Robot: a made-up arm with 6 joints.
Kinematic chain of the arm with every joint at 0, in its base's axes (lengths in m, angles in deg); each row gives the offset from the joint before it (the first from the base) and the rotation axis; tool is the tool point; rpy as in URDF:
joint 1: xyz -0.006 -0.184 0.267 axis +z
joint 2: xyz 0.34 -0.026 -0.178 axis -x
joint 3: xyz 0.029 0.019 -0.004 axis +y
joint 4: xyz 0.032 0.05 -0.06 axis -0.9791 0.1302 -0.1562
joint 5: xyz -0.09 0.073 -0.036 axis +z
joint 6: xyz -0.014 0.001 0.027 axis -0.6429 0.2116 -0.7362
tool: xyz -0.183 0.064 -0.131 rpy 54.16 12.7 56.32
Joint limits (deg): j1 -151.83..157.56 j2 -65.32..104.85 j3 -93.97..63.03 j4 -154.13..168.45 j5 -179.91..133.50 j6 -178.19..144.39
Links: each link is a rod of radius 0.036 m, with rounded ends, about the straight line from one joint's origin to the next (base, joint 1, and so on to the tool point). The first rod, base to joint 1, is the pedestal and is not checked.
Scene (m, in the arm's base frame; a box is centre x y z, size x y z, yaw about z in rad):
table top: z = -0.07
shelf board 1: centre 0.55 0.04 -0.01 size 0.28 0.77 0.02 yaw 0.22
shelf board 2: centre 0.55 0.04 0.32 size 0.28 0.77 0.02 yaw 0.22
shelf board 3: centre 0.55 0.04 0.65 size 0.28 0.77 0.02 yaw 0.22
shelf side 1: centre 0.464 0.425 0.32 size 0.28 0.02 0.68 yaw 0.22
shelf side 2: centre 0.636 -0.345 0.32 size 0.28 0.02 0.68 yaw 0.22
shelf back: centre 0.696 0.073 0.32 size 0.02 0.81 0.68 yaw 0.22
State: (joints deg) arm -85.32 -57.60 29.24 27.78 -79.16 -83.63
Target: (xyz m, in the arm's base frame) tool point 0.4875 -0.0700 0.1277
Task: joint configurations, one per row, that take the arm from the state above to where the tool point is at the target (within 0.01 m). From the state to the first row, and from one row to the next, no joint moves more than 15 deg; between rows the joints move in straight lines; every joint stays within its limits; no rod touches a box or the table.
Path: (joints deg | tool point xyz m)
1: -72.72 -57.72 21.02 26.89 -82.10 -82.46 | 0.3627 -0.2572 0.1391
2: -60.11 -57.84 12.80 26.01 -85.04 -81.28 | 0.4154 -0.2074 0.1306
3: -47.51 -57.96 4.58 25.12 -87.98 -80.11 | 0.4581 -0.1443 0.1268
4: -34.90 -58.08 -3.64 24.24 -90.91 -78.94 | 0.4875 -0.0700 0.1277

